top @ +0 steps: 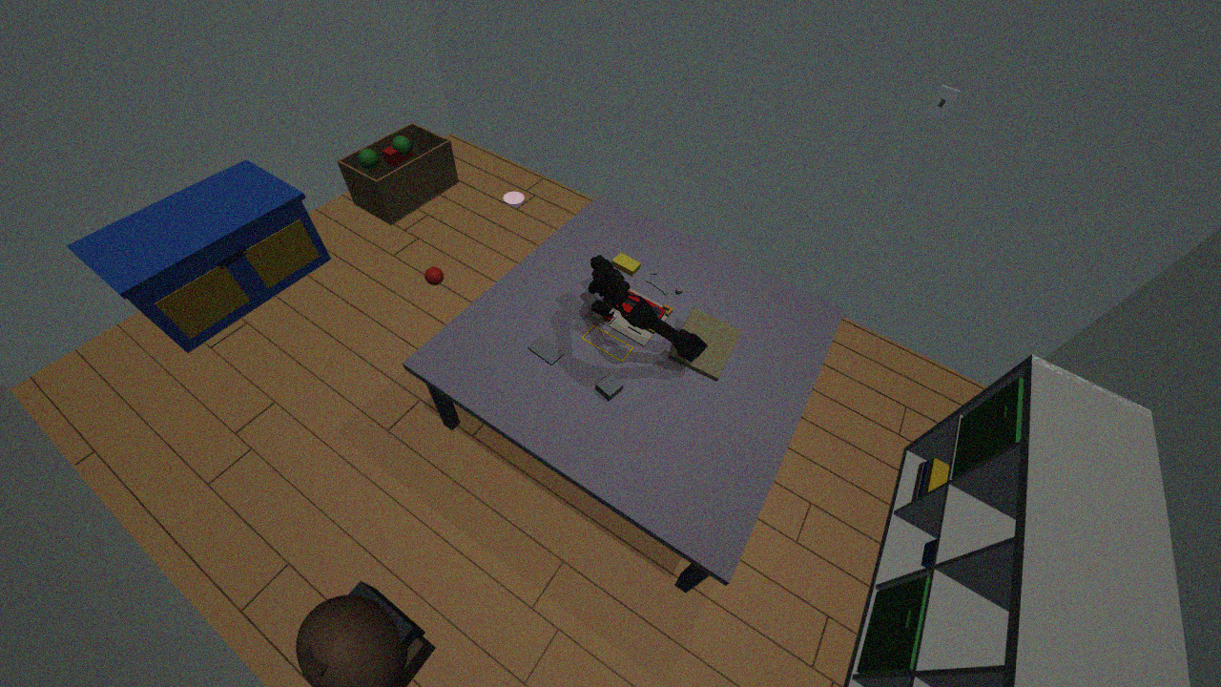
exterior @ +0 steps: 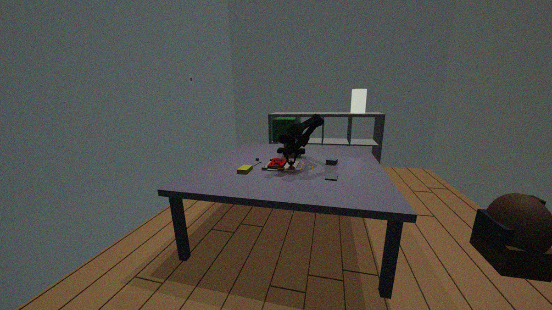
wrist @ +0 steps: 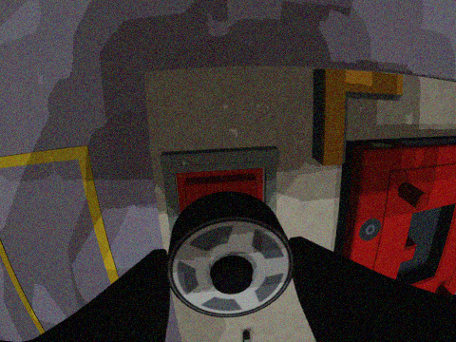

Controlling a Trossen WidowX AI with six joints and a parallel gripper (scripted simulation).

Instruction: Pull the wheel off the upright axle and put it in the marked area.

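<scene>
Right now my gripper tip is right at the wheel. From my gripper tip the other things lie so: yellow block 140 mm ahead, 290 mm to the right, 30 mm below; axle 10 mm below.
</scene>
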